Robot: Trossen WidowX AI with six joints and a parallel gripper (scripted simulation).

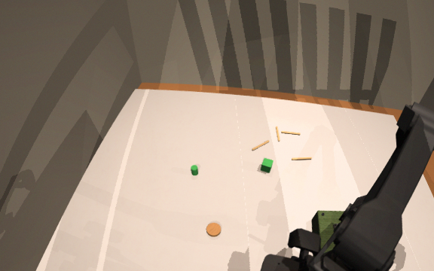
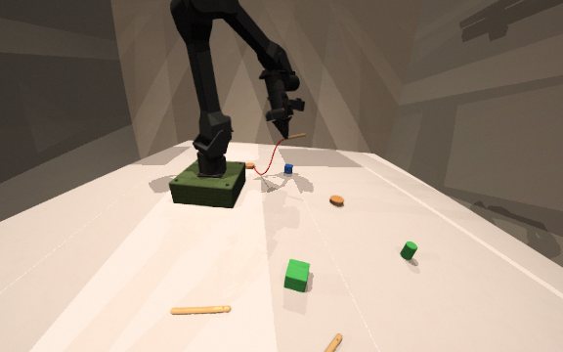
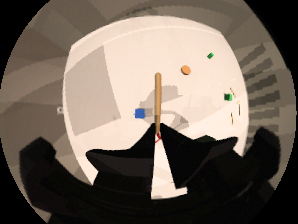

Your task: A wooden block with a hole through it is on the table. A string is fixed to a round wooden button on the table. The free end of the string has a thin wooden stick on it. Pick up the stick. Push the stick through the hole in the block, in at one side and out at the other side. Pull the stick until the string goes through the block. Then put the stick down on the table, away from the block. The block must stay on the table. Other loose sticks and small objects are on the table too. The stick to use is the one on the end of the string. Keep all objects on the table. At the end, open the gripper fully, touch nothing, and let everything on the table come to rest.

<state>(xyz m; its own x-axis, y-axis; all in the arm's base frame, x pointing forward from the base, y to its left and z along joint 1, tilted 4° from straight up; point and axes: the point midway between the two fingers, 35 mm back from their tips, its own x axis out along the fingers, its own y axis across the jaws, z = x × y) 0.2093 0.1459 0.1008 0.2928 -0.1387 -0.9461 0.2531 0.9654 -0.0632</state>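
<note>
Now: gripper tip 2 cm short of the small blue block, 3 cm to the right of it and 13 cm above it. Also, from my gripper tip: green cube: 2 cm behind, 41 cm to the right, 12 cm below; thin wooden stick: 1 cm ahead, 1 cm above; round wooden button: 13 cm behind, 7 cm to the left, 13 cm below.
</note>
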